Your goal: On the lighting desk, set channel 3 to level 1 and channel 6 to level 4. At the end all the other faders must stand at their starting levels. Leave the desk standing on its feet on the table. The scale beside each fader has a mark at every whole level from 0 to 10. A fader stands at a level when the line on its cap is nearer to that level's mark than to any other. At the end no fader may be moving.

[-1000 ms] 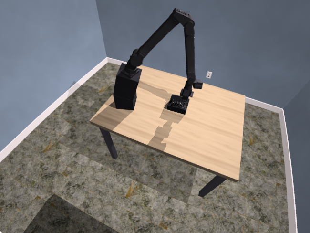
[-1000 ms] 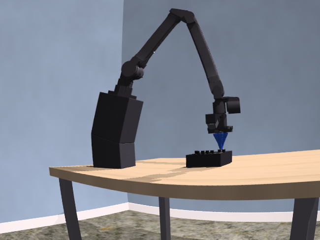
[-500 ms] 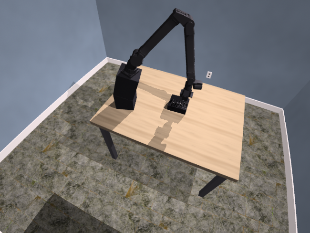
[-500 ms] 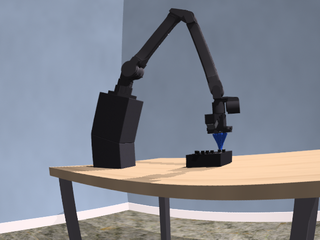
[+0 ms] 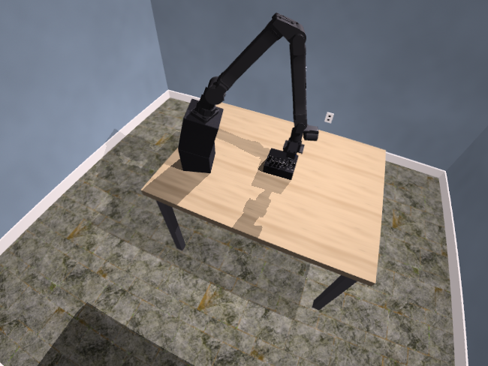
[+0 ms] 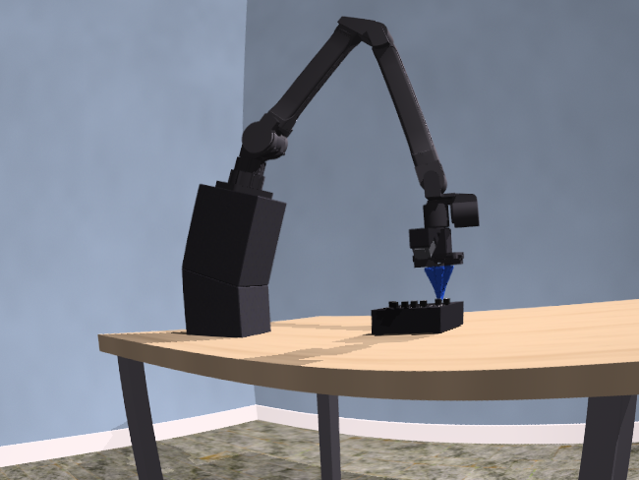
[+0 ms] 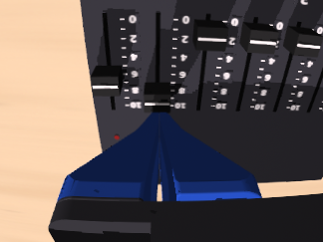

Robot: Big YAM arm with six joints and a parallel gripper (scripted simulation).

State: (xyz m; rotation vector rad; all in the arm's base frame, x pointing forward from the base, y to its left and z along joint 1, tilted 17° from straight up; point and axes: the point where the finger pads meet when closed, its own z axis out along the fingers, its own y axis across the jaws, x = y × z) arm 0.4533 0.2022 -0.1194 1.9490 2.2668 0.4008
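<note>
The channel 6 fader cap is 1 cm to the right of my hand and 1 cm below it. The rest, counted from my hand: channel 5 fader cap 1 cm behind, 5 cm to the right, 1 cm below; channel 4 fader cap 4 cm behind, 5 cm to the right, 1 cm below; M fader cap 3 cm ahead, 2 cm to the right, 1 cm below.
</note>
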